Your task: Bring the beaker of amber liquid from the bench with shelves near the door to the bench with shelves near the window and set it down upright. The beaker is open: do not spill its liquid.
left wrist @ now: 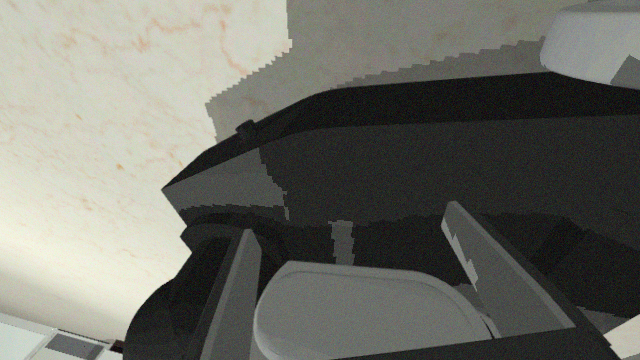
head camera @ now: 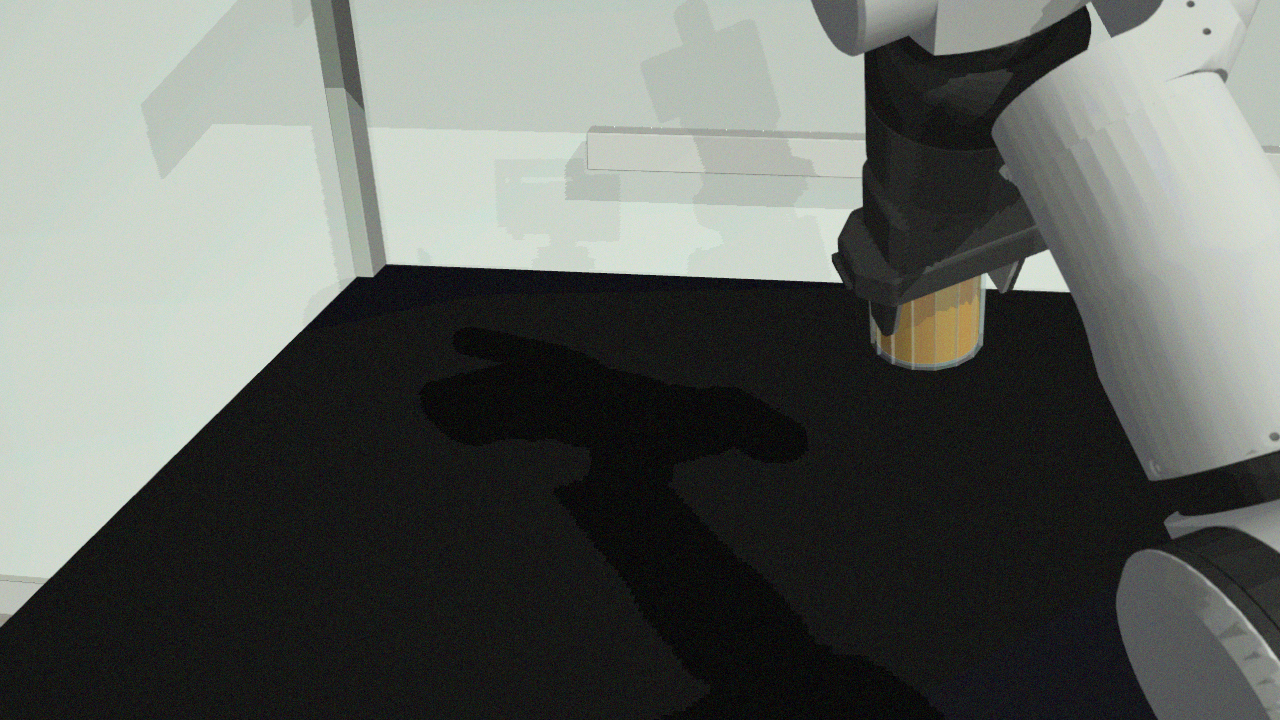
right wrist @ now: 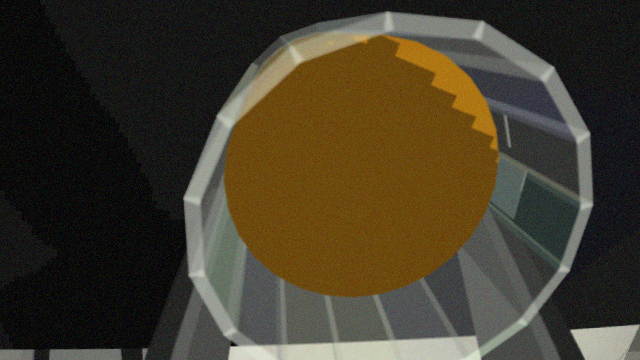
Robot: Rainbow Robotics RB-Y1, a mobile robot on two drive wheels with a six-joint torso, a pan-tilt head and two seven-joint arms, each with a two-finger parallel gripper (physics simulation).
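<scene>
The beaker of amber liquid [head camera: 935,335] [right wrist: 350,175] looks upright at the right of the head view, in front of the far edge of a black bench top [head camera: 358,537]. My right gripper [head camera: 946,306] is shut on the beaker, one finger showing on each side of it. The right wrist view looks down into its open mouth; the amber liquid lies inside, below the rim. Whether the beaker's base touches the bench top cannot be told. My left gripper [left wrist: 349,227] is open and empty, its fingers apart in front of the robot's own body.
A grey upright post [head camera: 344,134] stands at the bench's far left corner. A pale horizontal bar [head camera: 716,152] runs along the wall behind the bench. My right arm [head camera: 1154,259] covers the right side of the head view, and an arm-shaped shadow [head camera: 626,420] falls across the bench top.
</scene>
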